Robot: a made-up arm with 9 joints. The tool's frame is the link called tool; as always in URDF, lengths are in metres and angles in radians.
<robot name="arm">
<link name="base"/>
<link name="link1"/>
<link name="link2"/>
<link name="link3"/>
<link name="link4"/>
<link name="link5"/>
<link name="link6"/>
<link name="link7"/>
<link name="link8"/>
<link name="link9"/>
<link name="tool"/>
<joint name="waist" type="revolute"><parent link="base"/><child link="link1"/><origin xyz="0.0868 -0.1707 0.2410" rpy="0.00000 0.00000 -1.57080"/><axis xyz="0 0 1"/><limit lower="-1.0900" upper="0.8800"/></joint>
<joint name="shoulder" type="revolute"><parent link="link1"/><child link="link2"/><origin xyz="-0.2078 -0.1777 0.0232" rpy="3.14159 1.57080 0.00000"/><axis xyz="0 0 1"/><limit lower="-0.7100" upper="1.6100"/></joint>
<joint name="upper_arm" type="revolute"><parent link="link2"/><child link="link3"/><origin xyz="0.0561 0.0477 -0.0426" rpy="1.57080 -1.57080 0.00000"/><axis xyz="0 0 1"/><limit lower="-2.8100" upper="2.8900"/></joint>
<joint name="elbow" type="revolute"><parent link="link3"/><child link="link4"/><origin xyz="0.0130 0.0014 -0.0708" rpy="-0.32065 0.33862 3.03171"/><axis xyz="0 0 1"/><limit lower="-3.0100" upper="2.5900"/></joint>
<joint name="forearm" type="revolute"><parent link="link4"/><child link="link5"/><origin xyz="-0.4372 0.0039 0.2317" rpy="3.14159 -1.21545 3.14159"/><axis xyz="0 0 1"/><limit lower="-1.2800" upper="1.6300"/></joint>
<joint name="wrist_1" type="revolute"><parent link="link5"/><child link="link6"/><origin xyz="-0.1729 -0.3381 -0.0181" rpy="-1.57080 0.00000 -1.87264"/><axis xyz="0 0 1"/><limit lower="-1.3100" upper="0.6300"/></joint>
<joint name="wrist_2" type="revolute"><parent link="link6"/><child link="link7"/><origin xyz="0.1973 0.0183 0.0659" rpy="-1.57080 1.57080 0.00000"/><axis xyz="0 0 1"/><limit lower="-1.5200" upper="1.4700"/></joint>
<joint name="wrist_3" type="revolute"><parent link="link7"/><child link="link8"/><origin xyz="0.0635 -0.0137 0.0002" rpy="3.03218 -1.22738 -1.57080"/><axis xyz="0 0 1"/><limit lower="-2.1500" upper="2.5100"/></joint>
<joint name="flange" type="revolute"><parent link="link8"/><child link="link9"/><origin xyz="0.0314 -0.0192 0.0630" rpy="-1.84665 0.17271 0.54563"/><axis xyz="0 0 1"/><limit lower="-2.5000" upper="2.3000"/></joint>
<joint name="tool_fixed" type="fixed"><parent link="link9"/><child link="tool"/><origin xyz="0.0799 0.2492 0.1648" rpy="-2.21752 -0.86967 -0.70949"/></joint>
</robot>
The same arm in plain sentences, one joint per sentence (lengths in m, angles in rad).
The arm has nine revolute joints in a row. What follows holds with every joint at zero, and every direction is one of the base frame's. Joint 1 sits 0.0868 m along +x and 0.1707 m along -y and 0.241 m along +z from the base frame's origin and rotates about +z, from -1.09 to 0.88 rad. Joint 2 sits 0.1777 m along -x and 0.2078 m along +y and 0.0232 m along +z from joint 1 and rotates about +y, from -0.71 to 1.61 rad. Joint 3 sits 0.0477 m along -x and 0.0426 m along -y and 0.0561 m along -z from joint 2 and rotates about +x, from -2.81 to 2.89 rad. Joint 4 sits 0.0708 m along -x and 0.013 m along +y and 0.0014 m along +z from joint 3 and rotates about the direction (0.895139, -0.347915, -0.278712), from -3.01 to 2.59 rad. Joint 5 sits 0.3515 m along +x and 0.3293 m along +y and 0.1135 m along -z from joint 4 and rotates about +y, from -1.28 to 1.63 rad. Joint 6 sits 0.0646 m along -x and 0.0181 m along -y and 0.3742 m along +z from joint 5 and rotates about +x, from -1.31 to 0.63 rad. Joint 7 sits 0.0659 m along +x and 0.0183 m along -y and 0.1973 m along +z from joint 6 and rotates about -y, from -1.52 to 1.47 rad. Joint 8 sits 0.0635 m along -x and 0.0002 m along -y and 0.0137 m along +z from joint 7 and rotates about the direction (0.109198, 0.334693, 0.935979), from -2.15 to 2.51 rad. Joint 9 sits 0.0122 m along -x and 0.0078 m along -y and 0.0715 m along +z from joint 8 and rotates about the direction (0.764117, 0.388709, -0.514811), from -2.5 to 2.3 rad. The tool frame, which is the frame that the pose is given for, sits 0.0603 m along +x and 0.0815 m along -y and 0.2922 m along -z from joint 9; its axes are the base frame's turned by roll 1.5708, pitch 0 and yaw 0 rad (as in URDF: about the fixed x, then y, then z).
